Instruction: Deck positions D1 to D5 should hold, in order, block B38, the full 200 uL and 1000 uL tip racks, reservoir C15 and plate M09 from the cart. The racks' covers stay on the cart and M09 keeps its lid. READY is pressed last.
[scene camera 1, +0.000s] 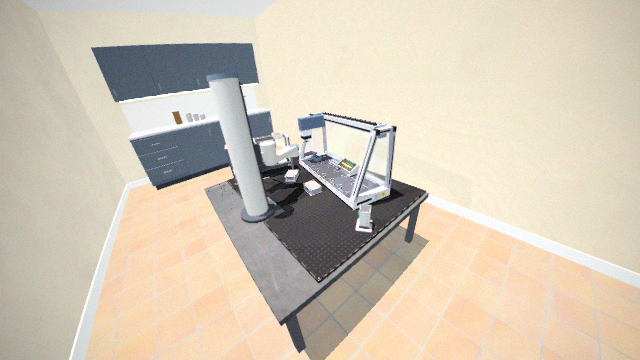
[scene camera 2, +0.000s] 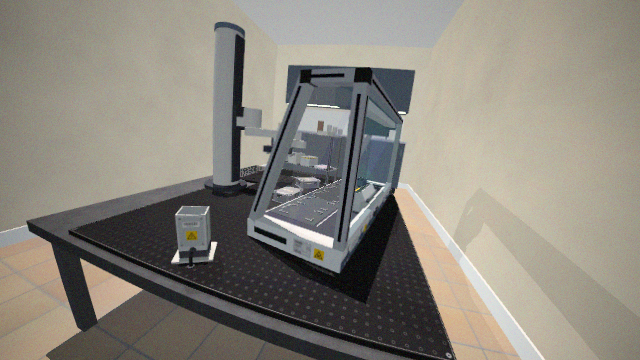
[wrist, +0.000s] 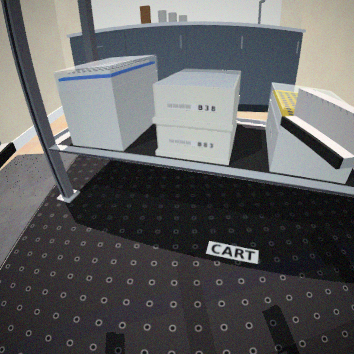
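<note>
Block B38 (wrist: 206, 108) lies on block B83 (wrist: 197, 144) on the lower shelf of the cart (wrist: 182, 166) in the wrist view. A blue-striped tip rack (wrist: 90, 107) stands left of them. A yellow-topped tip rack (wrist: 295, 150) (scene camera 2: 309, 161) stands right of them, partly behind a finger. My gripper (wrist: 146, 111) is open and empty, its fingers at the left and right edges of the wrist view, in front of the blocks. A pink plate (scene camera 2: 323, 167) shows small behind the deck frame; its label is unreadable. The deck (scene camera 1: 336, 181) (scene camera 2: 300, 212) shows its corner brackets. C15 is not identifiable.
A cart post (wrist: 30, 100) rises at the left of the wrist view. Two pale low objects (scene camera 1: 291, 175) (scene camera 1: 312, 187) are on the black mat (scene camera 1: 310, 235) beside the deck frame. A small box device (scene camera 1: 365, 216) (scene camera 2: 193, 230) stands near the table edge. A yellow-green panel (scene camera 1: 348, 165) is behind the deck.
</note>
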